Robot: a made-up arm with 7 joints. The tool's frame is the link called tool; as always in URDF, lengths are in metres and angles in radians.
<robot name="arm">
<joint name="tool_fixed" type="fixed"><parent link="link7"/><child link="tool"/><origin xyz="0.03 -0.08 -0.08" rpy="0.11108 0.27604 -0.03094"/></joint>
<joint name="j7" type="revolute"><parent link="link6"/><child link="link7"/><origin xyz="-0.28 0.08 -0.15"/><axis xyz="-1 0 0"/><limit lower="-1.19" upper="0.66" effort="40" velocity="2.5"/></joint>
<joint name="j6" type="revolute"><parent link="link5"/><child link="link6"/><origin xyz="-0.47 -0.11 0.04"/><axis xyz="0 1 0"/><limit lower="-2.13" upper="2.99" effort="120" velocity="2.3"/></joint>
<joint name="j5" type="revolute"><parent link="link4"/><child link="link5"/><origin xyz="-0.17 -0.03 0.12"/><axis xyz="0.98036 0.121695 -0.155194"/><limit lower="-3.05" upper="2.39" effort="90" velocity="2.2"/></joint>
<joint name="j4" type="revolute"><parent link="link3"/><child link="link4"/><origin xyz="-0.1 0.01 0.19"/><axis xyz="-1 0 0"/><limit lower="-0.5" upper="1.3" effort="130" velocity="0.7"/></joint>
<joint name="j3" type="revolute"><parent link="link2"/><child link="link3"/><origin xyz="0.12 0.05 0.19"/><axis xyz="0.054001 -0.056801 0.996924"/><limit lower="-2.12" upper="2.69" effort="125" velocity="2.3"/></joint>
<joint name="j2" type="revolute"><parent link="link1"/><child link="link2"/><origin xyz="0.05 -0.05 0"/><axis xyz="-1 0 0"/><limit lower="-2.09" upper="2.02" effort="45" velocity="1.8"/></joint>
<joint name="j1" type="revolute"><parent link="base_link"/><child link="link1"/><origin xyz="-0.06 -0.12 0.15"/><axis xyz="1 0 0"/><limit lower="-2.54" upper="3.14" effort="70" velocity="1.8"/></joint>
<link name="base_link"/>
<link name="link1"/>
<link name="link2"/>
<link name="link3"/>
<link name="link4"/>
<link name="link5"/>
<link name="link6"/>
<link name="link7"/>
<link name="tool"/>
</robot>
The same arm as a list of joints. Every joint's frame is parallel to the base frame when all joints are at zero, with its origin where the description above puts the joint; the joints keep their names.
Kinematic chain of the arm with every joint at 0, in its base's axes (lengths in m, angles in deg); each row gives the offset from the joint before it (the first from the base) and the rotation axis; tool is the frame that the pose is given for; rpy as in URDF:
j1: xyz -0.06 -0.12 0.15 axis +x
j2: xyz 0.05 -0.05 0 axis -x
j3: xyz 0.12 0.05 0.19 axis 0.054001 -0.056801 0.996924
j4: xyz -0.1 0.01 0.19 axis -x
j5: xyz -0.17 -0.03 0.12 axis 0.98036 0.121695 -0.155194
j6: xyz -0.47 -0.11 0.04 axis +y
j7: xyz -0.28 0.08 -0.15 axis -x
tool: xyz 0.03 -0.08 -0.08 rpy 6.36 15.82 -1.77
Joint limits (deg, base to tool): -145.53..179.91 -119.75..115.74 -121.47..154.13 -28.65..74.48 -174.75..136.94 -122.04..171.31 -68.18..37.82

